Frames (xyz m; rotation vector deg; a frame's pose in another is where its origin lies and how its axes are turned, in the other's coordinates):
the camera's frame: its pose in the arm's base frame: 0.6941 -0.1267 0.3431 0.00 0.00 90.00
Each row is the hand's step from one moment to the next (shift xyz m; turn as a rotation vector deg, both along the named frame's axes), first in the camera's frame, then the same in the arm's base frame.
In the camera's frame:
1: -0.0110 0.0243 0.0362 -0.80 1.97 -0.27
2: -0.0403 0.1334 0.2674 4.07 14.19 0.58
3: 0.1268 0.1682 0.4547 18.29 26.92 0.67
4: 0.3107 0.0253 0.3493 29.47 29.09 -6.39
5: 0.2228 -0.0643 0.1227 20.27 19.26 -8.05
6: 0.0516 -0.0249 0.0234 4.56 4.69 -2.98
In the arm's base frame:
1: -0.0243 -0.0110 0.0362 -1.97 -0.80 -0.27
2: -0.1334 -0.0403 0.2674 -14.19 4.07 0.58
3: -0.1682 0.1268 0.4547 -26.92 18.29 0.67
4: -0.0253 0.3107 0.3493 -29.09 29.47 -6.39
5: 0.0643 0.2228 0.1227 -19.26 20.27 -8.05
6: 0.0249 0.0516 0.0234 -4.69 4.56 -2.98

